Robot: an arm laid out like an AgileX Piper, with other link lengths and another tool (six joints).
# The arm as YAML. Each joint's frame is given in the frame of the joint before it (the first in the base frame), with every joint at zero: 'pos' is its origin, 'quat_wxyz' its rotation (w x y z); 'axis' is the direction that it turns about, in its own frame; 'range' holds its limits. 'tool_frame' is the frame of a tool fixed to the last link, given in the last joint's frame.
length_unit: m
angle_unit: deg
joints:
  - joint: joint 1
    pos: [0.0, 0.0, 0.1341]
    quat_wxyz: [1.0, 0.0, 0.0, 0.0]
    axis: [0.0, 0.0, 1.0]
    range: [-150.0, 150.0]
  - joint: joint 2
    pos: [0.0, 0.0, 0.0]
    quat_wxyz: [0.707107, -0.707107, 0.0, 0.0]
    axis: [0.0, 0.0, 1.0]
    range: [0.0, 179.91]
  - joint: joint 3
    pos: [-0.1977, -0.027, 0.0]
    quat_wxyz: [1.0, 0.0, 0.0, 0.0]
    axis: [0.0, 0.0, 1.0]
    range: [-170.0, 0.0]
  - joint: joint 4
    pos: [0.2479, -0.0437, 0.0]
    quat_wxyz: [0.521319, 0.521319, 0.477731, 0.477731]
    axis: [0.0, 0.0, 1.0]
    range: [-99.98, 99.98]
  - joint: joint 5
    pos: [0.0, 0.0, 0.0]
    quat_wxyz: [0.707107, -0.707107, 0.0, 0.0]
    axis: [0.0, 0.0, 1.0]
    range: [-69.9, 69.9]
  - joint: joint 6
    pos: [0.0, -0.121, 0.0]
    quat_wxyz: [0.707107, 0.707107, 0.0, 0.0]
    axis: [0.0, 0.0, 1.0]
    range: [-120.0, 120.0]
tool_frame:
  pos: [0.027, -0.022, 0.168]
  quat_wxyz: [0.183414, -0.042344, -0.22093, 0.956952]
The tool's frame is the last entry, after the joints.
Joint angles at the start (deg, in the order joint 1, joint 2, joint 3, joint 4, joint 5, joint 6):
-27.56 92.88 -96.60 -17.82 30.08 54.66
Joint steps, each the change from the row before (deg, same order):
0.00 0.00 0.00 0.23 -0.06 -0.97
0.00 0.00 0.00 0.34 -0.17 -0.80
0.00 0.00 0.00 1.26 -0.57 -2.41
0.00 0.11 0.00 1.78 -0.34 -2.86
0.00 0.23 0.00 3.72 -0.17 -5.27
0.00 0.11 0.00 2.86 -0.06 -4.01
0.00 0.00 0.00 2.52 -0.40 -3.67
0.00 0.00 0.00 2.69 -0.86 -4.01
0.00 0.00 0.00 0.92 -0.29 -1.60
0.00 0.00 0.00 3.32 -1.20 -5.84
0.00 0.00 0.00 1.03 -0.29 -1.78
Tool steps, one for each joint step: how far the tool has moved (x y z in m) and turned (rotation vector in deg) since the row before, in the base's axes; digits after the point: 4 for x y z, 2 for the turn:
0.0002 0.0001 0.0001 -0.56 0.39 0.38
0.0007 0.0005 0.0005 -0.39 0.15 0.37
0.0025 0.0020 0.0017 -1.00 0.29 1.16
0.0027 0.0029 -0.0006 -0.75 0.56 1.31
0.0045 0.0064 -0.0032 -0.83 1.12 2.36
0.0032 0.0051 -0.0017 -0.66 0.74 1.80
0.0034 0.0042 0.0013 -0.94 0.26 1.67
0.0045 0.0040 0.0036 -1.34 -0.13 1.78
0.0014 0.0012 0.0013 -0.66 0.04 0.66
0.0052 0.0038 0.0058 -2.56 -0.02 2.31
0.0014 0.0012 0.0015 -0.75 0.03 0.67

